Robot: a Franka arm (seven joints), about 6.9 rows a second.
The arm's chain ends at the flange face. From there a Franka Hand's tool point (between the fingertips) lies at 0.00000 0.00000 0.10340 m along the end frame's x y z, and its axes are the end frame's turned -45 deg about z.
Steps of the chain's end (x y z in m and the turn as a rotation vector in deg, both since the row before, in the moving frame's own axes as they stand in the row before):
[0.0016 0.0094 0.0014 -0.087 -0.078 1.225]
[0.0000 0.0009 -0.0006 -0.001 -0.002 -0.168]
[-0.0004 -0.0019 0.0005 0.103 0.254 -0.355]
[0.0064 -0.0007 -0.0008 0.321 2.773 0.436]
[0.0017 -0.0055 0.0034 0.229 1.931 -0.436]
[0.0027 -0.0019 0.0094 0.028 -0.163 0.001]
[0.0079 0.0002 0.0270 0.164 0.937 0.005]
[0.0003 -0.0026 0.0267 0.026 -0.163 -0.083]
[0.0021 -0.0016 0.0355 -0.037 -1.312 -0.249]
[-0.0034 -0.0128 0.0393 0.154 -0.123 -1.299]
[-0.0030 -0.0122 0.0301 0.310 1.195 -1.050]
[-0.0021 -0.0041 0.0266 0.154 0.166 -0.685]
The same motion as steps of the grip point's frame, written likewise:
[-0.0057 0.0078 0.0014 -0.006 -0.117 1.225]
[-0.0006 0.0006 -0.0006 0.001 -0.002 -0.168]
[0.0015 -0.0014 0.0005 -0.107 0.252 -0.355]
[0.0090 0.0072 -0.0009 -1.734 2.188 0.436]
[0.0079 -0.0005 0.0033 -1.203 1.527 -0.436]
[0.0031 0.0003 0.0094 0.135 -0.095 0.001]
[0.0068 0.0067 0.0270 -0.547 0.779 0.005]
[0.0019 -0.0019 0.0267 0.134 -0.097 -0.083]
[0.0009 -0.0013 0.0355 0.902 -0.954 -0.249]
[0.0067 -0.0118 0.0393 0.196 0.022 -1.299]
[0.0084 -0.0096 0.0301 -0.626 1.064 -1.050]
[0.0018 -0.0044 0.0266 -0.008 0.226 -0.685]

